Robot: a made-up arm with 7 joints.
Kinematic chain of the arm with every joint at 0, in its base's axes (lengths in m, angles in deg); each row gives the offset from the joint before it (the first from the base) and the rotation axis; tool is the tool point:
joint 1: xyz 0 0 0.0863 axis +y
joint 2: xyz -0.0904 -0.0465 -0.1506 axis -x
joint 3: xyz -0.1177 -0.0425 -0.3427 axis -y
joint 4: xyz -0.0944 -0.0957 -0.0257 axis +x
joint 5: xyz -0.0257 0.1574 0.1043 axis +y
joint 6: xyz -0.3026 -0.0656 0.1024 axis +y
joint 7: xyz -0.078 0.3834 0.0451 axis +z
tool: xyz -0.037 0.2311 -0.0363
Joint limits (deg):
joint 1: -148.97..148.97
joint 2: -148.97..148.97
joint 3: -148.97..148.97
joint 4: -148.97..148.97
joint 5: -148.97..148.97
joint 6: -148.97..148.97
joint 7: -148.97..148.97
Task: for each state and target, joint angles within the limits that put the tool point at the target. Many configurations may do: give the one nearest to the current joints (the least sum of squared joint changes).
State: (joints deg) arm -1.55 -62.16 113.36 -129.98 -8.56 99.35 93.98
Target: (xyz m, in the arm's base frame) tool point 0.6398 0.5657 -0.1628
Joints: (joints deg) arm -16.91 -69.84 103.80 -126.82 -11.86 89.44 88.75
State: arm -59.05 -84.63 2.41 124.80 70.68 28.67 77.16
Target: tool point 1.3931 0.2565 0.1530
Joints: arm -109.37 -66.30 14.72 148.97 54.53 19.08 64.65
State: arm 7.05 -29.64 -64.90 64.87 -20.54 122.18 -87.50
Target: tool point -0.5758 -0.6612 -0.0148
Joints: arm 18.08 -30.95 -25.48 117.76 14.39 143.85 -78.46
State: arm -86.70 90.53 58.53 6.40 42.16 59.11 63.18
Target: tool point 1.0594 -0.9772 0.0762
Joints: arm -126.90 53.79 114.09 37.65 17.21 30.32 54.97
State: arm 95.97 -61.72 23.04 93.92 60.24 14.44 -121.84
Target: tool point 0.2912 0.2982 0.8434
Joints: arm 144.84 -93.42 60.18 80.58 43.56 29.08 -117.22
